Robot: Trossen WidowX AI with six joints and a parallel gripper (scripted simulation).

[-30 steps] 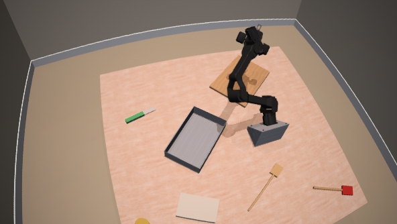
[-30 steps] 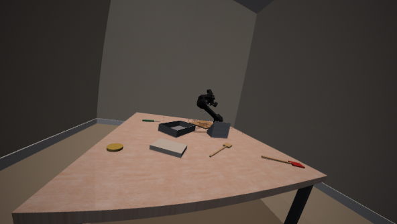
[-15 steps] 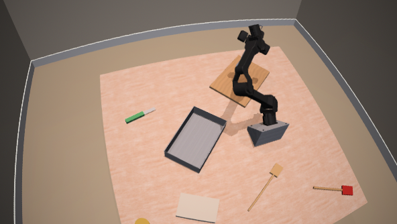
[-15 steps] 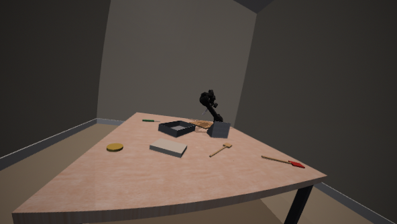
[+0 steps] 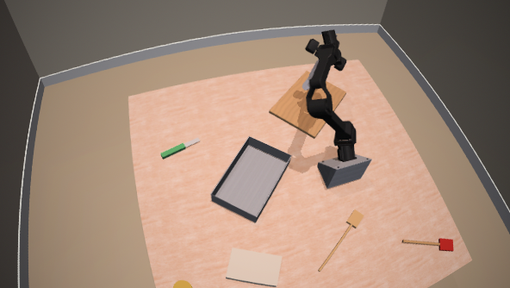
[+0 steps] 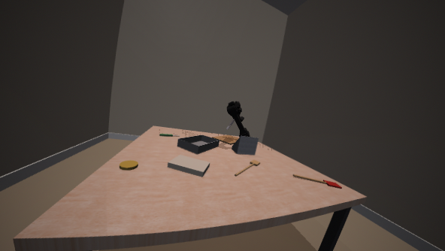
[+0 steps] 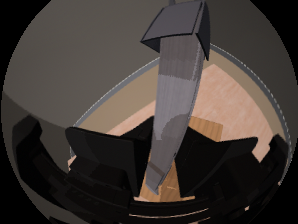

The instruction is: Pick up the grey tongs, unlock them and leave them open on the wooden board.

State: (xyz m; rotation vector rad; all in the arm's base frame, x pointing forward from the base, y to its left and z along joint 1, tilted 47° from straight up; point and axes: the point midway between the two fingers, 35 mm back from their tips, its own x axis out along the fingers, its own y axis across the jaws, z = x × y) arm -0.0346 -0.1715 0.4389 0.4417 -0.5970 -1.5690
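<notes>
My gripper tip is 220 mm above the wooden board, 80 mm to the right of it and 40 mm short of it. Also, from my gripper tip: pale block 790 mm to the left, 490 mm ahead, 220 mm below; then green-handled knife 660 mm ahead, 230 mm to the left, 220 mm below; then dark roasting tin 440 mm to the left, 420 mm ahead, 200 mm below.
</notes>
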